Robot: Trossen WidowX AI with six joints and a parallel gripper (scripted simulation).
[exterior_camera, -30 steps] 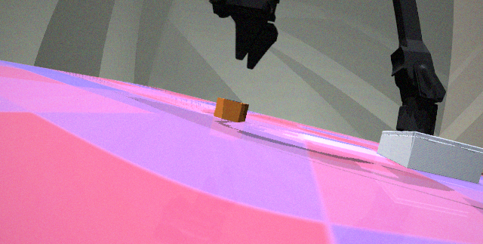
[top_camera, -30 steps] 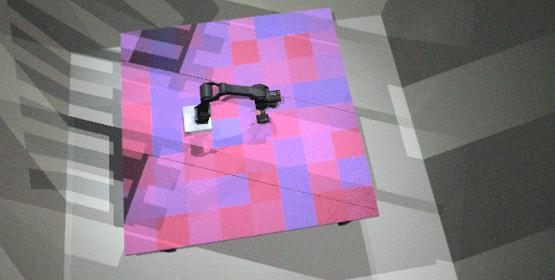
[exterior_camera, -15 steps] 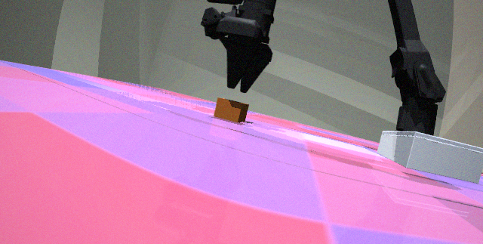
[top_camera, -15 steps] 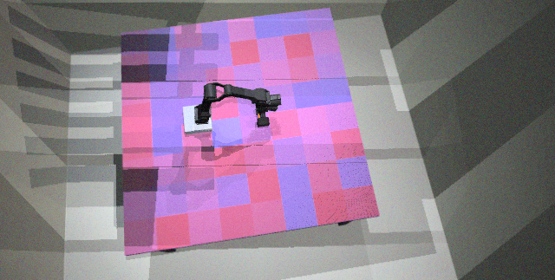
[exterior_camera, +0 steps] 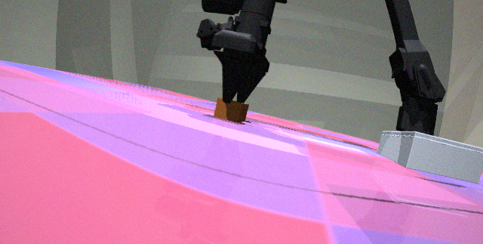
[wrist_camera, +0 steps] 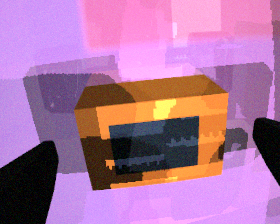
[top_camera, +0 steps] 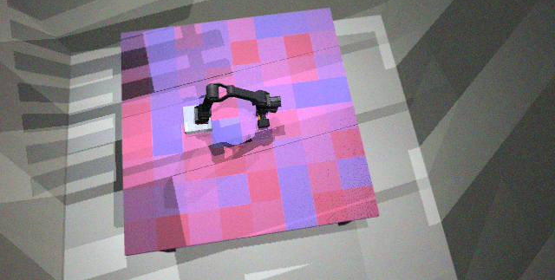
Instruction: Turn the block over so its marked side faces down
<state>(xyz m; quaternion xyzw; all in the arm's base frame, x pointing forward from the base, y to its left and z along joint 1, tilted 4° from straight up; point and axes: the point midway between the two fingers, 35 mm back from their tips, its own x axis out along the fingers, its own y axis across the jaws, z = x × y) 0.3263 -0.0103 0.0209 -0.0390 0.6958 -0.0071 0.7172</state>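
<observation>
My gripper tip is now right at the orange block.
</observation>
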